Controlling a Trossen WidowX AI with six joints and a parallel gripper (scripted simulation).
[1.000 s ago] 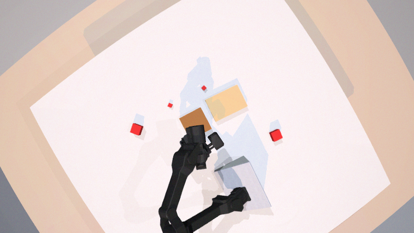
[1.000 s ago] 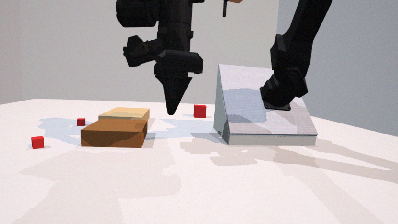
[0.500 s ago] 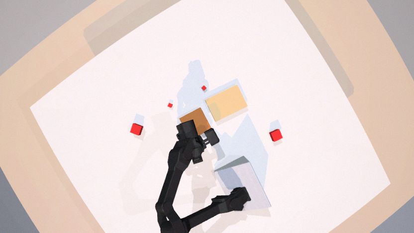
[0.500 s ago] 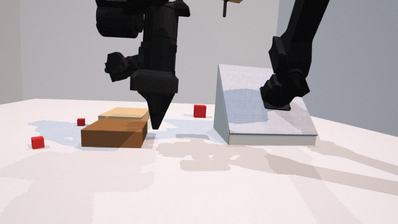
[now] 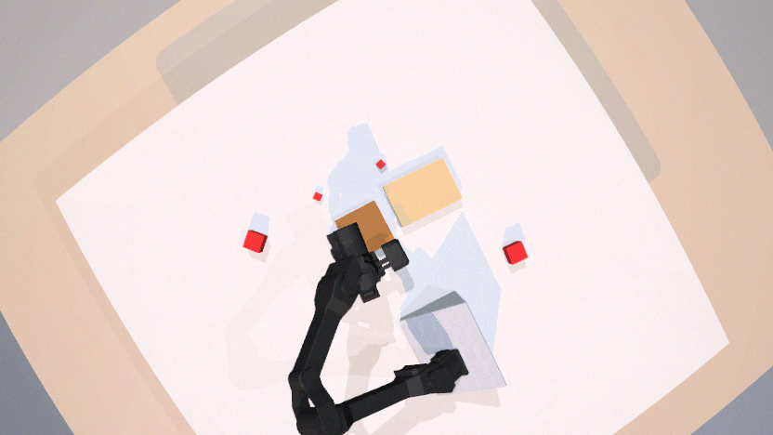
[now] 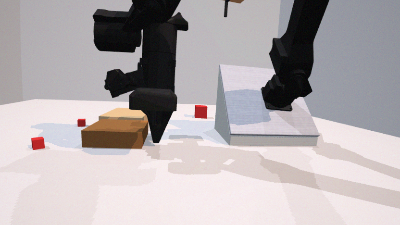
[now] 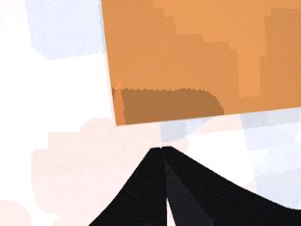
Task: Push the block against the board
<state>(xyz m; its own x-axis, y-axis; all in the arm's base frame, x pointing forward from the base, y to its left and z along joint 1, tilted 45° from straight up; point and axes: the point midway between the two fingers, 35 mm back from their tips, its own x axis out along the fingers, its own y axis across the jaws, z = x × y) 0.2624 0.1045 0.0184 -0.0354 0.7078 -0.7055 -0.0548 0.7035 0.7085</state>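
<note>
The brown square block is 8 cm ahead of my gripper tip, 3 cm to the right of it and 1 cm above it. Also, from my gripper tip: tan board (19 cm to the right, 10 cm ahead, 1 cm above).
</note>
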